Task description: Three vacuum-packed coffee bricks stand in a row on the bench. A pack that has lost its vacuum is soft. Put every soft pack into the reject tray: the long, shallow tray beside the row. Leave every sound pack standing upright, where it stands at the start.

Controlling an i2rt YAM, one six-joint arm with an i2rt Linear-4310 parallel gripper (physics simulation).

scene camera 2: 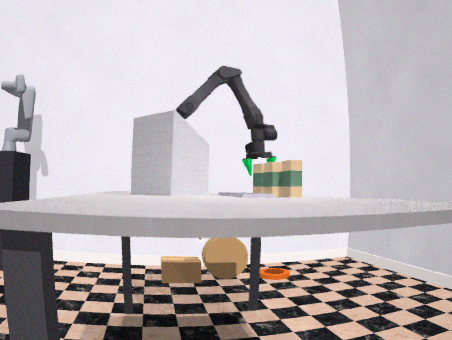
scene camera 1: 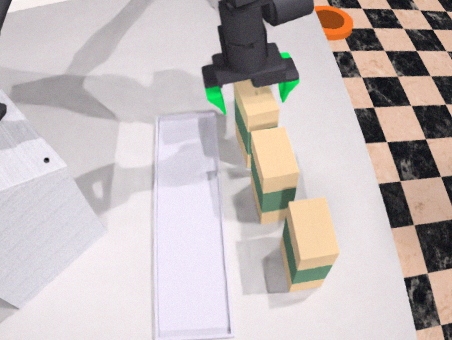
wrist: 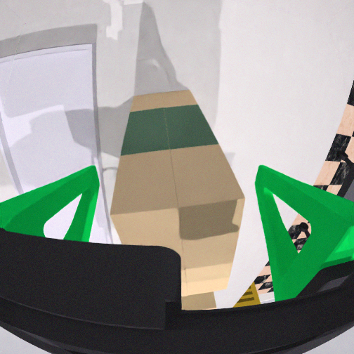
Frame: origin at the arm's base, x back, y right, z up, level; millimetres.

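Where they show: gripper, between the fingertips: (scene camera 2: pixel 260 175); arm's base, origin of its link: (scene camera 2: pixel 171 131).
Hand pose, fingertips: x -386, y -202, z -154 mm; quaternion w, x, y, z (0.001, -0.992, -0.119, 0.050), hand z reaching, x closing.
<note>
Each offset is from my fingertips to the top centre of the thing.
Three tan coffee bricks with green bands stand upright in a row. The far pack {dx -3, dy +19, dz +47 mm} (scene camera 1: pixel 262 120) (scene camera 2: pixel 257 180) (wrist: pixel 172 175) is partly hidden by the gripper in scene view 1. The middle pack {dx -32, dy +127, dz +48 mm} (scene camera 1: pixel 276 162) (scene camera 2: pixel 271 179) and the near pack {dx -81, dy +241, dz +47 mm} (scene camera 1: pixel 314 235) (scene camera 2: pixel 292 178) stand apart from the gripper. My gripper (scene camera 1: pixel 254 107) (scene camera 2: pixel 261 167) (wrist: pixel 176 174) is open over the far pack, one finger on each side of its upper part, with gaps in the wrist view. The long, shallow reject tray {dx +99, dy +160, dz -79 mm} (scene camera 1: pixel 190 260) (wrist: pixel 50 85) lies beside the row, with no pack in it. Which packs are soft cannot be told.
A large grey block (scene camera 1: pixel 45 220) (scene camera 2: pixel 152 155) with a sloping top stands on the bench across the tray from the packs. The bench edge runs along the other side of the row. An orange ring (scene camera 1: pixel 345 32) (scene camera 2: pixel 274 277) lies on the checkered floor.
</note>
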